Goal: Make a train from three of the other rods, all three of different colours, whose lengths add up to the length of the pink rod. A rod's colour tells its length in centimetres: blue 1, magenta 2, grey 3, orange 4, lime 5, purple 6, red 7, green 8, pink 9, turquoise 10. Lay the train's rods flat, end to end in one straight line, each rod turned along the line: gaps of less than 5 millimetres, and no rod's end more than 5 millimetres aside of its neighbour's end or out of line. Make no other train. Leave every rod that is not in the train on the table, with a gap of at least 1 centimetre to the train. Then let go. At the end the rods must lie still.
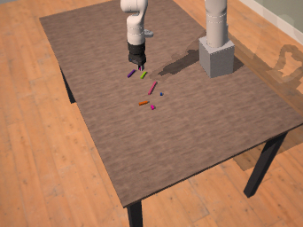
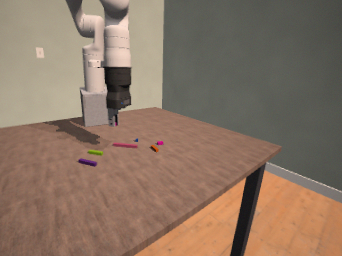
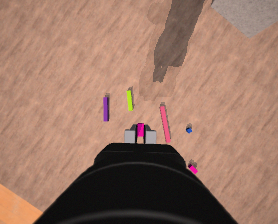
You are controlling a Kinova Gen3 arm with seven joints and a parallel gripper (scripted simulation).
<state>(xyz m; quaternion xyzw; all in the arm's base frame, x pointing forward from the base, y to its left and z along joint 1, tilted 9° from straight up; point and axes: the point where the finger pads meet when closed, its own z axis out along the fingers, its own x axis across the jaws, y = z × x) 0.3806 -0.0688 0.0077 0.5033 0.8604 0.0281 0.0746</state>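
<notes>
Now: hand 5 cm past the blue rod, 11 cm to the right of it and 11 cm above it. From my hand the other things lie so: purple rod 1 cm ahead, 10 cm to the right, 11 cm below; pink rod 3 cm behind, 5 cm to the left, 11 cm below; lime rod 4 cm behind, 5 cm to the right, 11 cm below.
</notes>
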